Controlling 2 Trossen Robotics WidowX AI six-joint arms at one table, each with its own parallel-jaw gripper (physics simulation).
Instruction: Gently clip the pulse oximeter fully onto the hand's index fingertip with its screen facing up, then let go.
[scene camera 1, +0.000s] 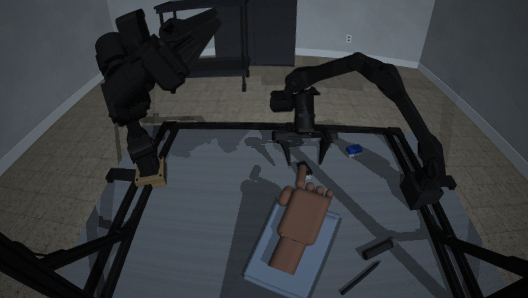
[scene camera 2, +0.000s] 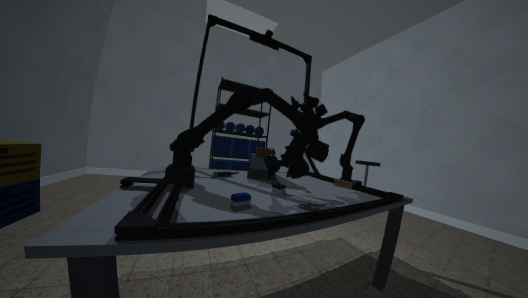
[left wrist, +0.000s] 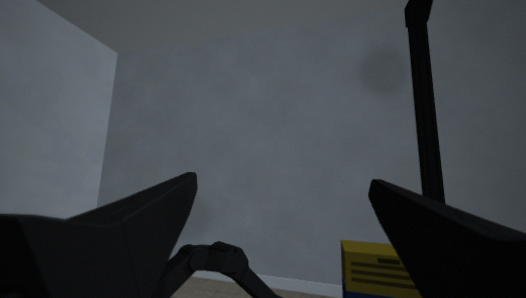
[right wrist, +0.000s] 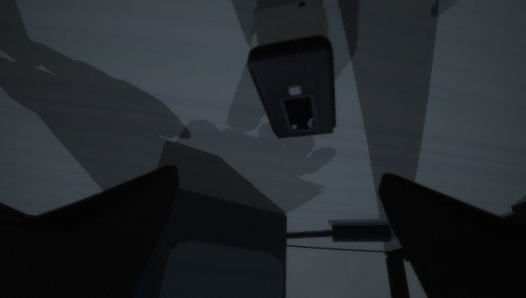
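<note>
The black pulse oximeter (scene camera 1: 307, 171) (scene camera 2: 278, 185) (right wrist: 295, 75) appears to rest on the table, screen facing up and apart from the hand. The brown hand (scene camera 1: 305, 215) (scene camera 2: 265, 151) lies on a pale blue stand (scene camera 1: 322, 245) (scene camera 2: 257, 165), its index finger (scene camera 1: 301, 176) pointing to the back of scene camera 1, where its tip overlaps the oximeter in the picture. My right gripper (scene camera 1: 305, 163) (right wrist: 281, 179) is open and empty, above and near the oximeter. My left gripper (scene camera 1: 218, 17) (left wrist: 283, 184) is open and empty, raised high at the upper left of scene camera 1.
A blue and white block (scene camera 1: 354, 149) (scene camera 2: 241, 198) lies right of my right gripper in scene camera 1. A black cylinder (scene camera 1: 378, 249) and a dark pen (scene camera 1: 360, 277) lie right of the stand. Black frame rails (scene camera 1: 220, 126) edge the table.
</note>
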